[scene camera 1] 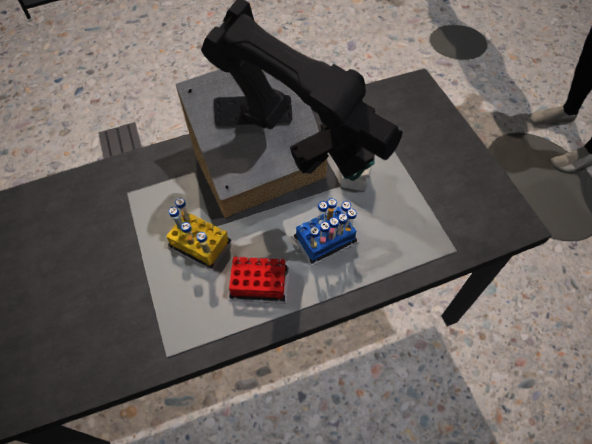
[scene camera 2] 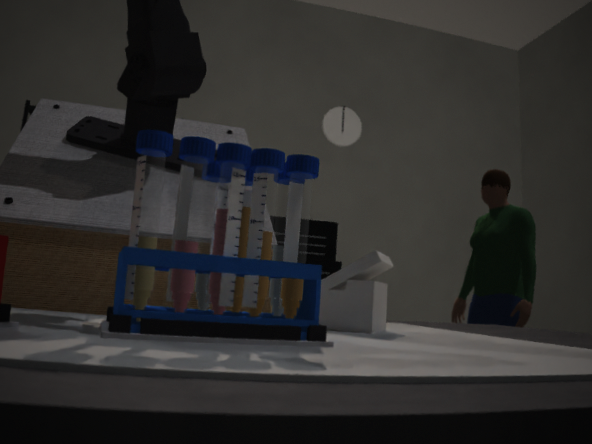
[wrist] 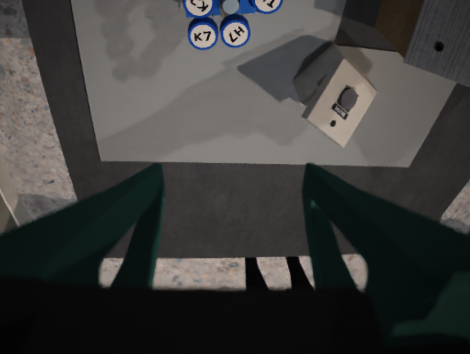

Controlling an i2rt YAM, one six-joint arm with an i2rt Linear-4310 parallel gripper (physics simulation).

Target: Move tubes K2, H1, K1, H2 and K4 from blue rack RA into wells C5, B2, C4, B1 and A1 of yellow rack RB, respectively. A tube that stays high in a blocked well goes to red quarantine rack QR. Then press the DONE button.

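Frame: origin at the arm's base, x ahead, y left, z up, level; centimetres.
Where they show: gripper, between the fingertips: (scene camera 1: 348,169) (wrist: 233,178); arm's base, origin of its link: (scene camera 1: 253,110).
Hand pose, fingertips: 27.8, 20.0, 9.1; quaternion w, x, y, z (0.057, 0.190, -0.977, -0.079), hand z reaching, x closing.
Note:
Each offset is from my fingertips to the top centre of the thing, as dx, dy, dz. Level surfaces: height alone.
My gripper (scene camera 1: 362,171) (wrist: 233,178) is partly open, with no tube between its green fingertips; in the wrist view the pale DONE button box @(-18.8, +7.2, -21.9) (scene camera 1: 354,183) (scene camera 2: 356,306) (wrist: 324,119) lies ahead and right of them, its round grey button @(-19.1, +6.3, -23.4) (wrist: 348,99) uncovered. Blue rack RA @(-0.2, -3.6, -24.6) (scene camera 1: 332,247) (scene camera 2: 210,263) holds several blue-capped tubes. Caps K7 @(+0.1, +2.1, -17.1) (wrist: 202,35) and H7 @(-2.2, +1.1, -17.1) (wrist: 235,31) are readable; others are cut off. Yellow rack RB @(-1.4, -36.5, -24.6) (scene camera 1: 190,251) holds several tubes; two at its back left show more length than the others. Labels in scene camera 1 are too small to read. Red rack QR @(+10.9, -21.4, -24.6) (scene camera 1: 257,294) shows no tubes.
The racks and button box stand on a pale mat @(dz -29.9) (scene camera 1: 200,325) on the dark table @(dz -30.2) (scene camera 1: 75,300). The arm's grey-topped wooden base block (scene camera 1: 215,170) stands behind the mat. A person in a green top (scene camera 2: 505,245) stands beyond the table in scene camera 2.

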